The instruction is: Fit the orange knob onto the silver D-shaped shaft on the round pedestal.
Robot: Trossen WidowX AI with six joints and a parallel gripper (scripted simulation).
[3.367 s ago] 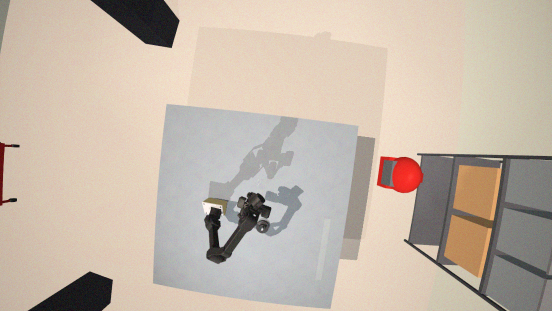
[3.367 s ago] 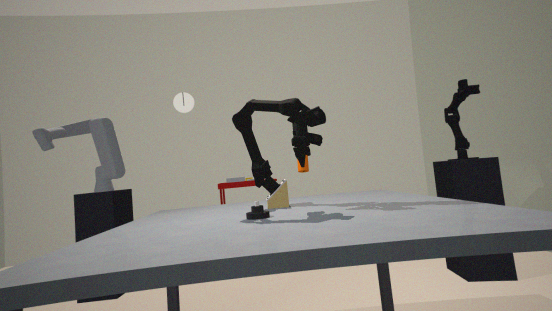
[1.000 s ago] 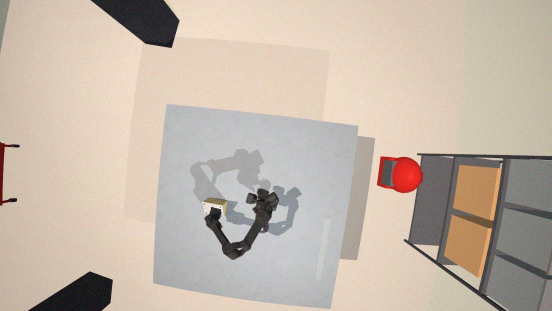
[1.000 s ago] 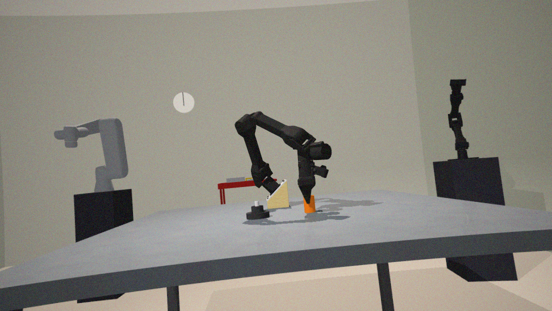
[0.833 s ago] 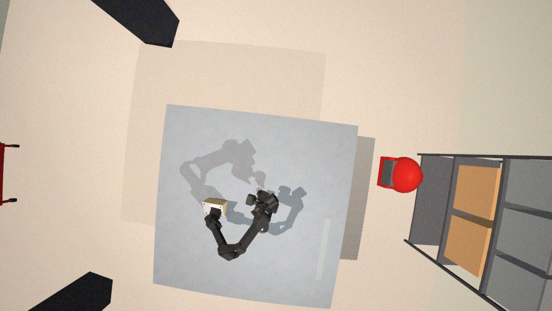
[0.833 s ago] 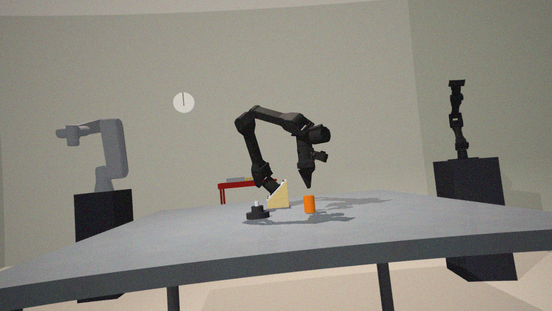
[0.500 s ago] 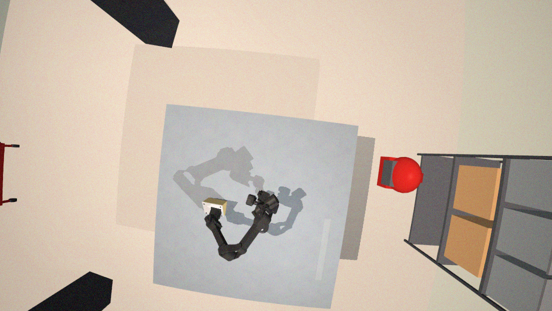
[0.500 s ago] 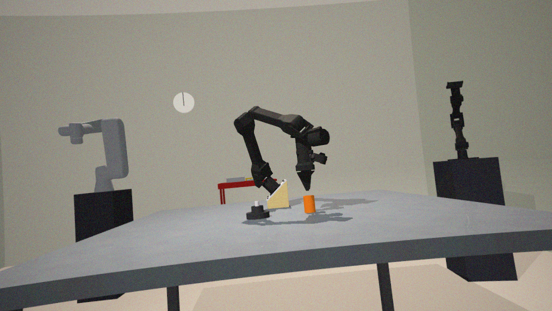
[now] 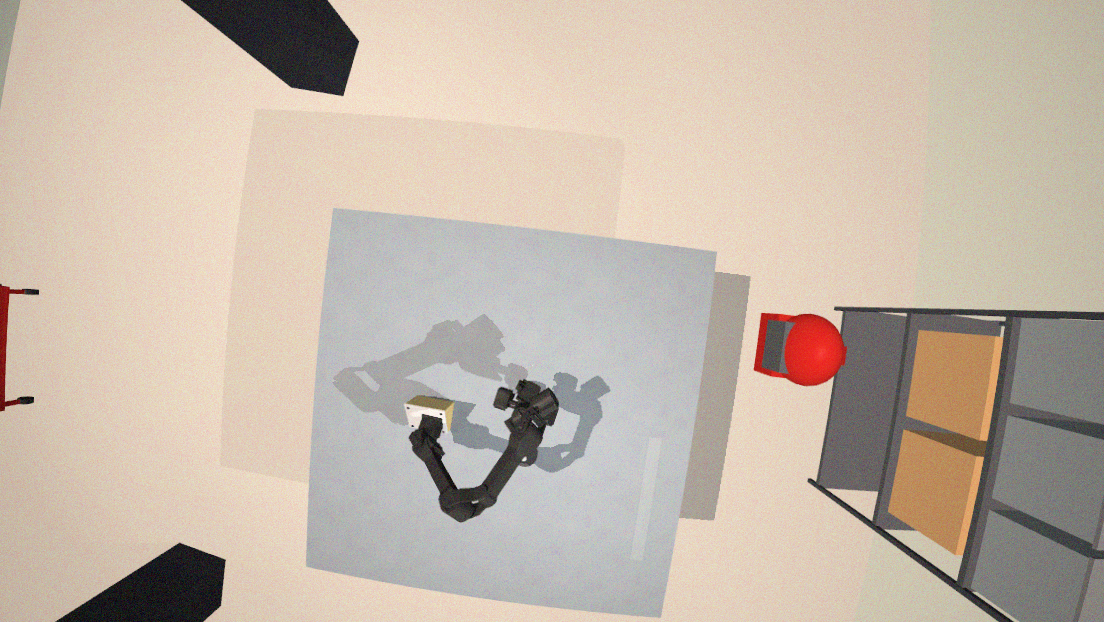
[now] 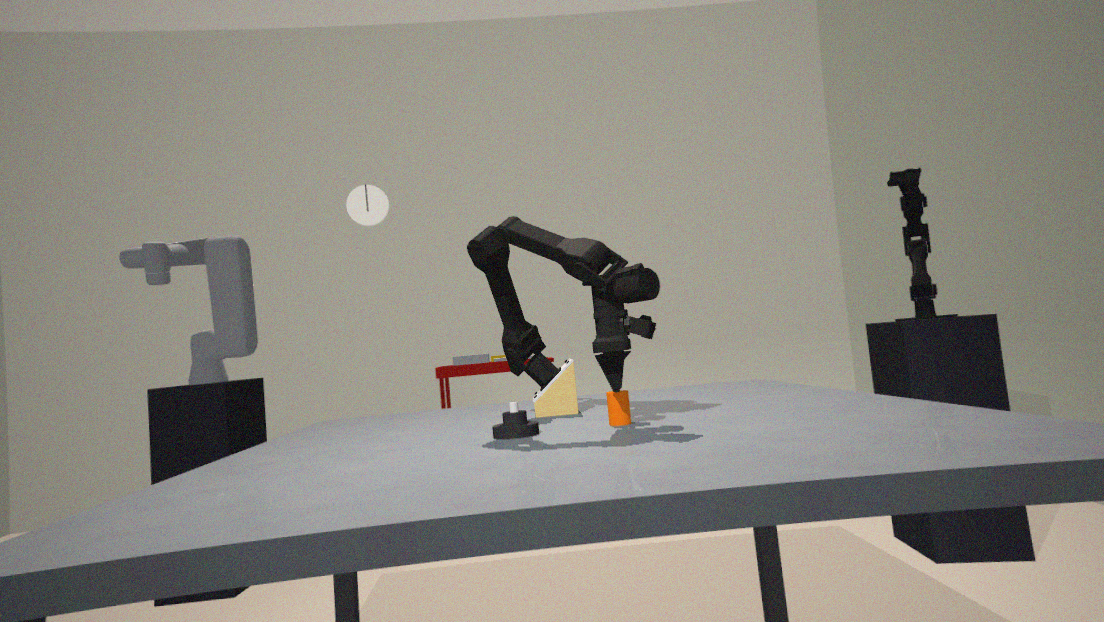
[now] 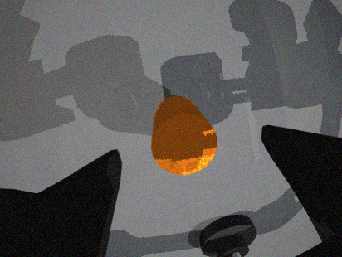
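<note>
Now: the orange knob 10 mm behind my gripper tip and 20 mm below it. The rest, counted from my gripper tip: round black pedestal (30 mm ahead, 190 mm to the right, 30 mm below).
</note>
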